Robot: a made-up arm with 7 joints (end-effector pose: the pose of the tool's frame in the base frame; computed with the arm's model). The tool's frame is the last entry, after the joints. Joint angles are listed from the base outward.
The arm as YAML. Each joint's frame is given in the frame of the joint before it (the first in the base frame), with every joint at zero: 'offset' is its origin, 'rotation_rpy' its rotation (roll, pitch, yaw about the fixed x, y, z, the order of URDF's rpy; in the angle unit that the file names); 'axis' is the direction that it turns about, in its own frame. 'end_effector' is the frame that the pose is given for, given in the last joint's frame.
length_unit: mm
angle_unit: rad
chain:
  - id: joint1
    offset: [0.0, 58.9, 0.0]
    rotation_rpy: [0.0, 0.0, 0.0]
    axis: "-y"
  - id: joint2
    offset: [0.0, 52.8, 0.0]
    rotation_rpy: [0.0, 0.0, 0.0]
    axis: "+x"
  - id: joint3
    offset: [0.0, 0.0, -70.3]
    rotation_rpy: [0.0, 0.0, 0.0]
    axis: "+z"
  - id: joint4
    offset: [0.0, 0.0, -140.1]
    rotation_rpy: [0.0, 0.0, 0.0]
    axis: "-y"
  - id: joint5
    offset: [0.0, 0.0, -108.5]
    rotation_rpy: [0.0, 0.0, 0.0]
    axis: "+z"
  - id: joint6
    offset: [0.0, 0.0, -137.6]
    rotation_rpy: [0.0, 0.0, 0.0]
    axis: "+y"
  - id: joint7
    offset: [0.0, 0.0, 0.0]
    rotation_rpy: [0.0, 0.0, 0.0]
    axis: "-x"
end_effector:
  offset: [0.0, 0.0, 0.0]
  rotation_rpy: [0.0, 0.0, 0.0]
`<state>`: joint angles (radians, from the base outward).
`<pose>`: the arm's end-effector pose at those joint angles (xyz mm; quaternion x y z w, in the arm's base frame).
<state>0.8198 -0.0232 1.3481 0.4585 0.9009 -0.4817 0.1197</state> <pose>333.3 207.9 -278.2 -0.1155 -0.4748 0.8492 0.2003</pose>
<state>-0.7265 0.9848 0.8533 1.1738 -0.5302 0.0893 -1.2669</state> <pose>93.9 460.8 -118.9 0.9204 -0.3235 -0.1329 0.1748</pose>
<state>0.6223 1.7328 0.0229 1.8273 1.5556 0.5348 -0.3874</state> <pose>176.3 256.8 162.5 0.1880 -0.7437 -0.0008 0.6416</pose>
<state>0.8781 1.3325 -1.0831 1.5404 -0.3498 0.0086 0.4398</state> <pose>275.7 272.1 -79.0 0.3507 -0.2935 -0.7196 0.5224</pose>
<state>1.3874 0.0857 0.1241 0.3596 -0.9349 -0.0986 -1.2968</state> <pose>446.5 160.1 4.6 0.6148 -0.7093 0.2392 0.2485</pose>
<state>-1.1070 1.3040 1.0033 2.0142 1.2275 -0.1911 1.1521</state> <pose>190.5 262.2 -38.3 -0.3702 -0.5529 -0.5295 0.5262</pose>
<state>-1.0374 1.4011 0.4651 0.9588 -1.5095 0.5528 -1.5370</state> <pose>117.1 473.7 -140.0 -0.5850 0.2504 0.6997 0.3250</pose>
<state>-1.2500 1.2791 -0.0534 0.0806 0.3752 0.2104 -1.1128</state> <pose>-119.1 547.8 -60.4 0.8312 0.2662 -0.3986 0.2817</pose>
